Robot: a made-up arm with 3 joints. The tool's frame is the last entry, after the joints.
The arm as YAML. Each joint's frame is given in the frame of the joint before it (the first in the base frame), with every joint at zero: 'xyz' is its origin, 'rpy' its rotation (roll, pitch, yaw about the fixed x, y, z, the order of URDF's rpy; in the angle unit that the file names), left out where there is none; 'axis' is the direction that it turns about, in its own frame. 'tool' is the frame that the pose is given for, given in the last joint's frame.
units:
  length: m
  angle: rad
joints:
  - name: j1
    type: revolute
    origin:
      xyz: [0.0, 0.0, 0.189]
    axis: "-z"
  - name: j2
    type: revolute
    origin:
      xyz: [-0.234, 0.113, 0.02]
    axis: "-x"
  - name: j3
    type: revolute
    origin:
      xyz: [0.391, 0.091, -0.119]
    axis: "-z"
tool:
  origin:
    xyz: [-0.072, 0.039, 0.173]
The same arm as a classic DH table. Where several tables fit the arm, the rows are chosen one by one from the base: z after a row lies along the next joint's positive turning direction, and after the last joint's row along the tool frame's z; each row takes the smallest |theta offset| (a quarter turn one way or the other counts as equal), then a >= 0, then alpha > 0; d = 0 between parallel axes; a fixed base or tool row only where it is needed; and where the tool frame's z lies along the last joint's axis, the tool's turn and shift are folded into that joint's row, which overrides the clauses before.
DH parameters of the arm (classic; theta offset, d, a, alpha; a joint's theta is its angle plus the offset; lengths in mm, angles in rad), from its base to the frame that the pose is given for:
base (fixed): 0 0 0 3.1416
j1: -1.5708 -209 113 1.5708
j2: 0 -157 91 -1.5708
j3: -1.0744 0 81.9 3.1416
tool (fixed): -2.6452 54 0 0

